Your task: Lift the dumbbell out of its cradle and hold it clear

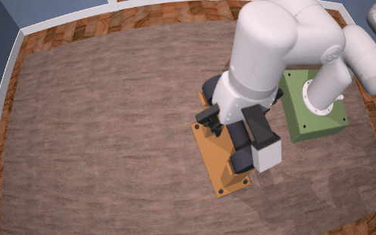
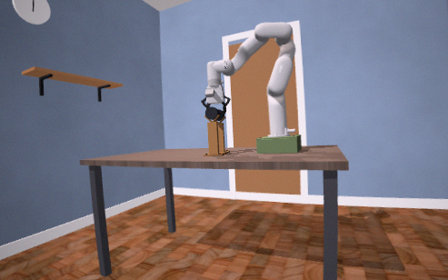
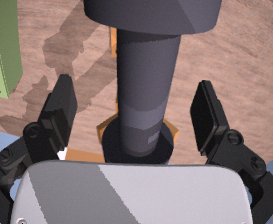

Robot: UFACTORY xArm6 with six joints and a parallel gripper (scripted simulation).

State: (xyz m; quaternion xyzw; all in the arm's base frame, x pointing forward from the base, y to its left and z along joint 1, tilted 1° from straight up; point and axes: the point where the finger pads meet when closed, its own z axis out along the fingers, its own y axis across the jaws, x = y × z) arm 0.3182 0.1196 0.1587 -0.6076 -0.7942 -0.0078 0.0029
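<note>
My gripper is now 1 cm short of the dark dumbbell and 1 cm above it. Also, from my hand: orange cradle 14 cm below, 1 cm ahead.
</note>
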